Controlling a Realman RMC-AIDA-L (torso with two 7-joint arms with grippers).
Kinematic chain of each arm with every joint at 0, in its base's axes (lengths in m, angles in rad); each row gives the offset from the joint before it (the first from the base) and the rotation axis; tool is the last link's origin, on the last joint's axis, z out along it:
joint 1: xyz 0 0 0.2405 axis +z
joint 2: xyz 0 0 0 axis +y
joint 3: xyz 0 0 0.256 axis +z
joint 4: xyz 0 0 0 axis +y
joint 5: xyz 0 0 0.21 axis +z
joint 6: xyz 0 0 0 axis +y
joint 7: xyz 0 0 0.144 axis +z
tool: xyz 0 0 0
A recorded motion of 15 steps. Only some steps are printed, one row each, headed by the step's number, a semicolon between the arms.
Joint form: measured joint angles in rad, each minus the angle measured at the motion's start. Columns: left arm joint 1, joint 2, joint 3, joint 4, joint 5, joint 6, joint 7; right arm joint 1, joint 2, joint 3, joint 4, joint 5, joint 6, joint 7.
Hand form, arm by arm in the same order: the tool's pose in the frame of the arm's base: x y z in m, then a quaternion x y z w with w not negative. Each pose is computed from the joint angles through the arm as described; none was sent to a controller.
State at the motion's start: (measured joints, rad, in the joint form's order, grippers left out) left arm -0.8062 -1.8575 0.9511 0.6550 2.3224 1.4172 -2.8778; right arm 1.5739 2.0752 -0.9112 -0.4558 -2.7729 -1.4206 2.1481
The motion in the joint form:
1: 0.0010 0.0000 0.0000 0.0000 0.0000 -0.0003 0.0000; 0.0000 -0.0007 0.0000 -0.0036 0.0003 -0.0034 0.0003
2: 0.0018 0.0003 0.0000 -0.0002 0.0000 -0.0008 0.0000; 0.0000 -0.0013 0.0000 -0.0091 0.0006 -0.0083 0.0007
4: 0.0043 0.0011 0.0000 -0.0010 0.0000 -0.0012 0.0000; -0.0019 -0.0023 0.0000 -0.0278 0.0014 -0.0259 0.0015
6: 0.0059 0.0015 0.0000 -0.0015 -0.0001 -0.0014 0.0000; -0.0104 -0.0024 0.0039 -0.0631 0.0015 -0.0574 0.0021
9: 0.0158 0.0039 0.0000 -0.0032 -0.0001 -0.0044 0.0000; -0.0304 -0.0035 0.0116 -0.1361 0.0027 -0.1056 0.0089
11: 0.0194 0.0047 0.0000 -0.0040 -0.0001 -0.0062 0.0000; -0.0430 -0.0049 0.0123 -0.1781 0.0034 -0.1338 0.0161
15: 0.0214 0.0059 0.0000 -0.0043 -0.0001 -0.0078 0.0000; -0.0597 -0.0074 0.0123 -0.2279 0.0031 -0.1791 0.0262
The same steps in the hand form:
1: -0.2413 0.4137 0.0540 -0.70792 -0.69214 -0.03133 0.13715; -0.0197 0.4326 -0.0559 -0.97664 0.06727 -0.19134 0.07093
2: -0.2417 0.4136 0.0541 -0.70757 -0.69244 -0.03137 0.13747; -0.0206 0.4326 -0.0549 -0.97674 0.06657 -0.19107 0.07103
4: -0.2430 0.4131 0.0544 -0.70647 -0.69349 -0.03116 0.13786; -0.0227 0.4323 -0.0518 -0.97699 0.06482 -0.19062 0.07031
6: -0.2438 0.4127 0.0545 -0.70577 -0.69417 -0.03106 0.13801; -0.0246 0.4315 -0.0466 -0.97755 0.06401 -0.18876 0.06837
9: -0.2485 0.4108 0.0555 -0.70174 -0.69783 -0.03084 0.14016; -0.0281 0.4318 -0.0353 -0.97871 0.06457 -0.18085 0.07248
11: -0.2503 0.4101 0.0558 -0.70020 -0.69917 -0.03090 0.14117; -0.0292 0.4318 -0.0284 -0.97887 0.06610 -0.17813 0.07564
15: -0.2514 0.4100 0.0564 -0.69933 -0.69978 -0.03110 0.14239; -0.0286 0.4303 -0.0197 -0.97845 0.07047 -0.17894 0.07522

